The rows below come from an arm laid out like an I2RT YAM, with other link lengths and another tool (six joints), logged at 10 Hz.
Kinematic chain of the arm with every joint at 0, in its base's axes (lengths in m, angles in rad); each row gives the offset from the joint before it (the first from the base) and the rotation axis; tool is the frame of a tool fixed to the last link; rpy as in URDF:
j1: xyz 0 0 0.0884 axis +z
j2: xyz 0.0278 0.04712 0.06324 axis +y
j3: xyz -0.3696 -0.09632 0 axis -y
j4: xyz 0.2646 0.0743 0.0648 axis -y
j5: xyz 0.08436 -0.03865 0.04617 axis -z
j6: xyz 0.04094 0 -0.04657 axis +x
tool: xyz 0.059 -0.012 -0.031 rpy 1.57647 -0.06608 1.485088
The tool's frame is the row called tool.
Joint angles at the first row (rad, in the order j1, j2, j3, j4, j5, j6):
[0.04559, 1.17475, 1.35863, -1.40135, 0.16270, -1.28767]
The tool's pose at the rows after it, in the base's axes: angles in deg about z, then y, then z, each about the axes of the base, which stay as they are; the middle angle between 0 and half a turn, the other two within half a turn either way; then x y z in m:
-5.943 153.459 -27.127 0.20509 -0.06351 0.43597
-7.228 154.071 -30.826 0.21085 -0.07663 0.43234
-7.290 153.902 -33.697 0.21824 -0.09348 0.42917
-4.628 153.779 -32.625 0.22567 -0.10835 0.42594
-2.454 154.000 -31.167 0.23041 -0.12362 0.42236
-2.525 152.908 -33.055 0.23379 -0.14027 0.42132
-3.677 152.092 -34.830 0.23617 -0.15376 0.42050
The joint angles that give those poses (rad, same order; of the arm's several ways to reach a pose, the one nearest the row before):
[0.00133, 1.19840, 1.35863, -1.39524, 0.17758, -1.29417]
[-0.06159, 1.22358, 1.35864, -1.38076, 0.17529, -1.31321]
[-0.13716, 1.24991, 1.35861, -1.34755, 0.16842, -1.33917]
[-0.20771, 1.27203, 1.35864, -1.30944, 0.13561, -1.37847]
[-0.27831, 1.29226, 1.35865, -1.28159, 0.09822, -1.43112]
[-0.33779, 1.30865, 1.35863, -1.24420, 0.09327, -1.45895]
[-0.38242, 1.32237, 1.35861, -1.21558, 0.09289, -1.49290]

